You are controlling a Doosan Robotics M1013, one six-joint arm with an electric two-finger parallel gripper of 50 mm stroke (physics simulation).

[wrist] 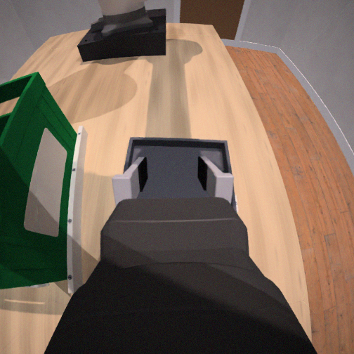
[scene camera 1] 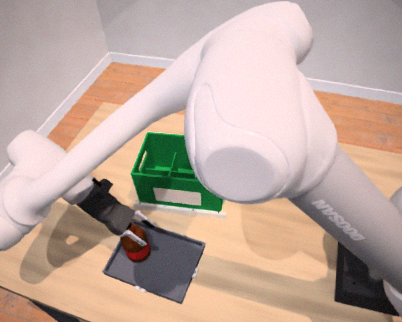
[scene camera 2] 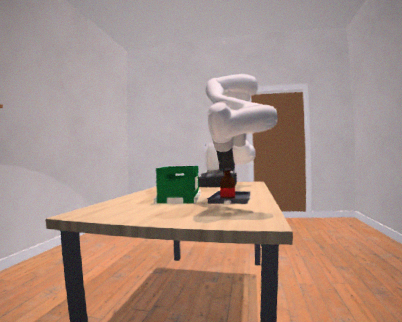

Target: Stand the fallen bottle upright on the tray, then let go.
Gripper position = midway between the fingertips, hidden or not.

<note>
I see my gripper (scene camera 1: 149,235).
My gripper shows as well in the wrist view (wrist: 172,167).
</note>
